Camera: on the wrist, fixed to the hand. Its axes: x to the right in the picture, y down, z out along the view.
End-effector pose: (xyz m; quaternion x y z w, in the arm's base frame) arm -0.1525 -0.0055 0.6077 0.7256 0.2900 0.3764 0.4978
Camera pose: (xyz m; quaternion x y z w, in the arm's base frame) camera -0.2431 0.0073 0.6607 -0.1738 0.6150 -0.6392 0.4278
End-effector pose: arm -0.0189 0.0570 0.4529 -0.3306 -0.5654 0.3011 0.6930
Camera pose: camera 0.0669 0.0504 0.3914 0.6225 -0.4804 -0.5861 0.1952
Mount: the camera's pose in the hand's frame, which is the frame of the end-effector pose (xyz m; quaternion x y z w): -0.0258 0.0414 -0.0938 0.0199 -0.2163 -0.9758 0.0246
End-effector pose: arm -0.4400 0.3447 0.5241 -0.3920 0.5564 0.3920 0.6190
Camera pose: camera -0.5158 0.2730 0.5409 -0.4555 -0.4949 -0.5206 0.5259
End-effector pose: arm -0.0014 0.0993 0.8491 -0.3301 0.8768 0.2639 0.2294
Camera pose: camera -0.0343 0.0801 0.9477 -0.8021 -0.3449 -0.1634 0.4594
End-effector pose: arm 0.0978 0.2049 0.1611 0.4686 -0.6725 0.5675 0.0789
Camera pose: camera 0.0422 0.2939 0.1483 0.7920 0.4349 -0.1510 0.4009
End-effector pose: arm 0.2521 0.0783 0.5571 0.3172 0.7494 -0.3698 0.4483
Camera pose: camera 0.2547 0.1750 0.5998 0.7946 -0.2236 0.5301 0.1940
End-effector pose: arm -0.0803 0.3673 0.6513 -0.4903 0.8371 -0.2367 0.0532
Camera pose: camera -0.1301 0.4383 0.7118 0.8791 0.4741 -0.0317 0.0388
